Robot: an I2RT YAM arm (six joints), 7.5 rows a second.
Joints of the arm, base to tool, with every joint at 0 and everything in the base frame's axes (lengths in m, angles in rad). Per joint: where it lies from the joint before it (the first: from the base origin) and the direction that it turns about. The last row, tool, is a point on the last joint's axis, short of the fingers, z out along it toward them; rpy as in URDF.
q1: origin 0 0 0.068 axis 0 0 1
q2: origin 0.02 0.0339 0.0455 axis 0 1 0
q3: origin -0.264 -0.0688 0 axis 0 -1 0
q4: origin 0.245 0.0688 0.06 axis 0 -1 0
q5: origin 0.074 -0.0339 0.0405 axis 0 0 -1
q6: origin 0.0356 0 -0.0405 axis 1 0 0
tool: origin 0 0 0 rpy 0 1.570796 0
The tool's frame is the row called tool.
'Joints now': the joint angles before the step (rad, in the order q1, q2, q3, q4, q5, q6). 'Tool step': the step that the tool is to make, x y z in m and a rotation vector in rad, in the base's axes. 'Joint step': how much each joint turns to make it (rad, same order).
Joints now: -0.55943, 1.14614, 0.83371, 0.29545, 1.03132, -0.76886
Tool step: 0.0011, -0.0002, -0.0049, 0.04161, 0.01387, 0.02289
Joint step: -0.00017, 0.00232, 0.01033, -0.08504, -0.02458, 0.05071
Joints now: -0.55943, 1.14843, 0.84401, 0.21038, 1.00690, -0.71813
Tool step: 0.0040, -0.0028, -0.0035, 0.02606, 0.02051, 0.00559
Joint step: -0.00158, 0.02184, 0.01627, -0.04173, -0.00843, 0.01907
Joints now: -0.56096, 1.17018, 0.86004, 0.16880, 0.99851, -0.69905
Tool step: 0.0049, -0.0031, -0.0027, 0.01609, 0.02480, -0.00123
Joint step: 0.00002, 0.02645, 0.01639, -0.02046, 0.00116, 0.00115
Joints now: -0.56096, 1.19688, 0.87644, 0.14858, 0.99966, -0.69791
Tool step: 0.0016, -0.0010, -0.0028, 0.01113, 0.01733, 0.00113
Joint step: -0.00007, 0.00956, 0.00233, -0.01334, -0.00122, -0.00003
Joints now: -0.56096, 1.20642, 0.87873, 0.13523, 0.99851, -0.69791
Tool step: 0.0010, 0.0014, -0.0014, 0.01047, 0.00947, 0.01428
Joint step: 0.00573, -0.00015, 0.00066, -0.01759, -0.00915, 0.00382
